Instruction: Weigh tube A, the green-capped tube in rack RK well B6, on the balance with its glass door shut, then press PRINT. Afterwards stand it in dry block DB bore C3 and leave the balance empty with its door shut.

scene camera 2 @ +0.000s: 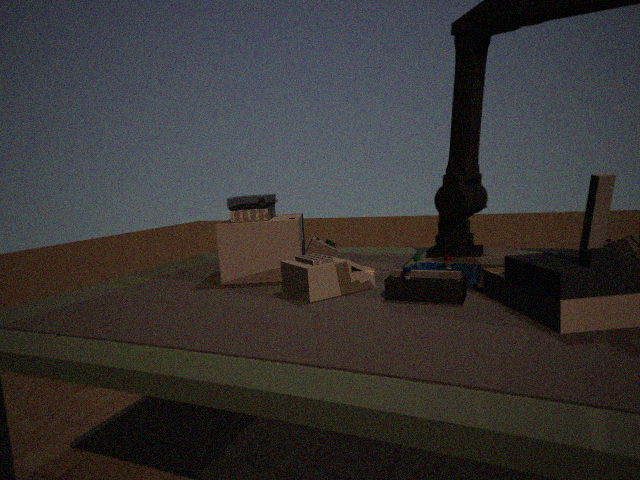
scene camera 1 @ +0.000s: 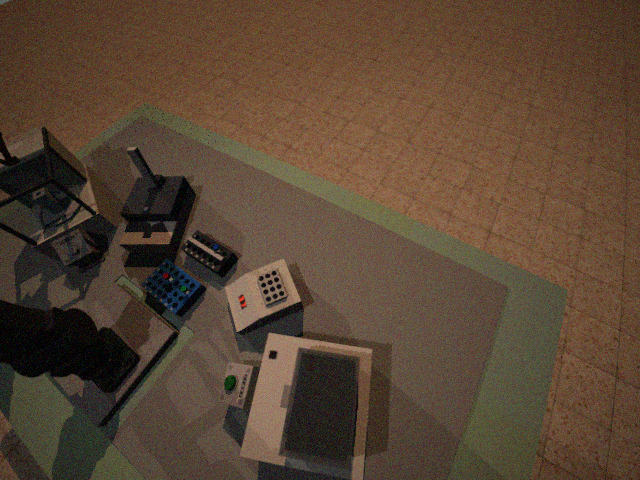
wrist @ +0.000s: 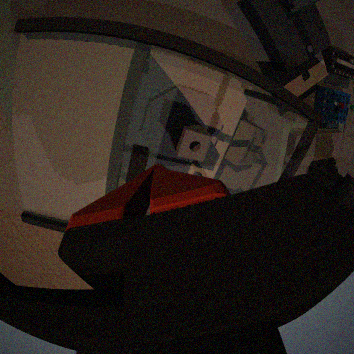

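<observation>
Tube A, the green-capped tube, stands in the blue rack RK beside a red-capped tube. The white dry block DB with its dark bores stands right of the rack. The balance, a white box with a dark glass top, stands near the front with nothing seen on it. My gripper shows only in the wrist view, its red fingers shut on nothing, far from the rack and above a glass-framed structure. The arm column rises behind the rack.
A small box with a green button stands left of the balance. A black tube rack and a dark device with a lever stand behind the blue rack. The grey mat has a green border.
</observation>
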